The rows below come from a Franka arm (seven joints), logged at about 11 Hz.
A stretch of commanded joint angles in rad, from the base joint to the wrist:
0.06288 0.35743 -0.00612 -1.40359 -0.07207 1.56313 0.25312
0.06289 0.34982 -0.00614 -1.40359 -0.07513 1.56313 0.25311
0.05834 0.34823 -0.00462 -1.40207 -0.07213 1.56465 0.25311
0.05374 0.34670 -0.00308 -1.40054 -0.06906 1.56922 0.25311
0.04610 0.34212 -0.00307 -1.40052 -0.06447 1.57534 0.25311
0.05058 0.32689 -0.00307 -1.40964 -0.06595 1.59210 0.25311
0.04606 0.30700 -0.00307 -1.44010 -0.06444 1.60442 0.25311
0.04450 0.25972 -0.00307 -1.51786 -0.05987 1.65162 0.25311
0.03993 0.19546 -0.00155 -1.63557 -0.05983 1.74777 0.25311
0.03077 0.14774 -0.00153 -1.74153 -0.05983 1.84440 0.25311
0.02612 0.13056 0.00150 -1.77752 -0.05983 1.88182 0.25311
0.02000 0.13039 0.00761 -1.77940 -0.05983 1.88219 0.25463
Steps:
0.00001 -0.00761 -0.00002 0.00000 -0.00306 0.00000 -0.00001
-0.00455 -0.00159 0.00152 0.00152 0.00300 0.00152 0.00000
-0.00460 -0.00153 0.00154 0.00153 0.00307 0.00457 0.00000
-0.00764 -0.00458 0.00001 0.00002 0.00459 0.00612 0.00000
0.00448 -0.01523 0.00000 -0.00912 -0.00148 0.01676 0.00000
-0.00452 -0.01989 0.00000 -0.03046 0.00151 0.01232 0.00000
-0.00156 -0.04728 0.00000 -0.07776 0.00457 0.04720 0.00000
-0.00457 -0.06426 0.00152 -0.11771 0.00004 0.09615 0.00000
-0.00916 -0.04772 0.00002 -0.10596 0.00000 0.09663 0.00000
-0.00465 -0.01718 0.00303 -0.03599 0.00000 0.03742 0.00000
-0.00612 -0.00017 0.00611 -0.00188 0.00000 0.00037 0.00152

